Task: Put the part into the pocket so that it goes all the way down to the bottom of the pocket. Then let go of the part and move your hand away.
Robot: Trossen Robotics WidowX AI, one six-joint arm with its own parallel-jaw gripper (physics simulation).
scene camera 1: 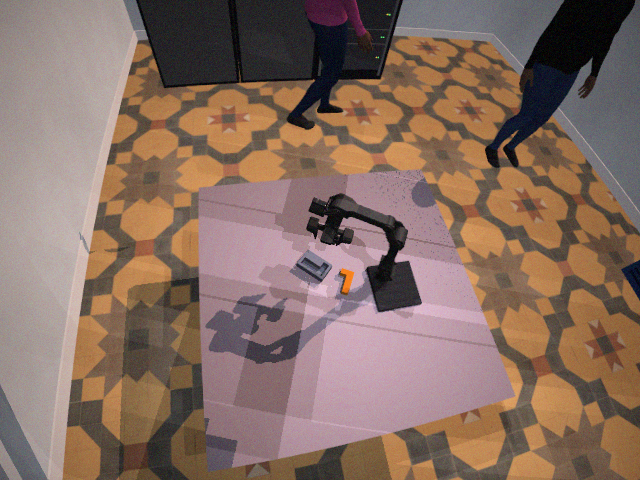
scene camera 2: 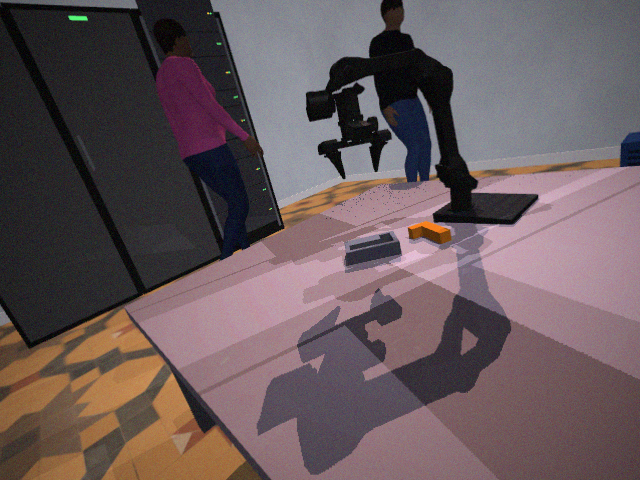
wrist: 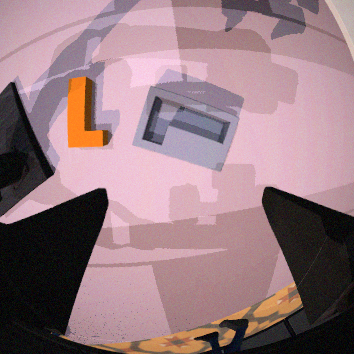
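Where they show: gripper, between the fingertips: (scene camera 2: 360,175) (wrist: 186,195); arm's base, origin of its link: (scene camera 1: 384,275) (scene camera 2: 461,207) (wrist: 13,167).
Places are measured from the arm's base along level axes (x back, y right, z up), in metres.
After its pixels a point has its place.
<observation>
The orange L-shaped part (scene camera 1: 348,282) {y 0.024, x -0.178, z 0.006 m} (scene camera 2: 436,233) {y 0.008, x -0.213, z 0.001 m} (wrist: 77,112) {y 0.033, x -0.179, z 0.006 m} lies flat on the table, apart from the grey block (scene camera 1: 308,270) {y 0.139, x -0.331, z 0.010 m} (scene camera 2: 373,254) {y 0.134, x -0.330, z -0.008 m} (wrist: 195,151) {y 0.192, x -0.283, z 0.012 m}. In the wrist view the part is left of the block, its long leg running up and its short foot pointing right. The block's L-shaped pocket (wrist: 200,126) {y 0.171, x -0.315, z -0.019 m} is empty and faces up; it is turned relative to the part. My gripper (scene camera 1: 329,233) {y 0.169, x -0.254, z 0.186 m} (scene camera 2: 360,174) {y 0.169, x -0.254, z 0.186 m} (wrist: 186,195) {y 0.169, x -0.254, z 0.186 m} is wide open and empty. It hangs high above the table, fingers down, touching neither part nor block.
The black base plate (scene camera 1: 403,297) {y -0.128, x 0.042, z -0.008 m} (scene camera 2: 504,211) {y -0.119, x -0.036, z -0.008 m} of my arm stands on the pink table (scene camera 1: 392,366) {y -0.384, x -0.144, z -0.023 m} (scene camera 2: 578,268) {y -0.276, x -0.325, z -0.024 m}, near the part. Two people (scene camera 1: 328,46) (scene camera 1: 553,82) and dark server cabinets (scene camera 1: 188,41) (scene camera 2: 56,155) are beyond the table. Arm shadows fall across the table top.
</observation>
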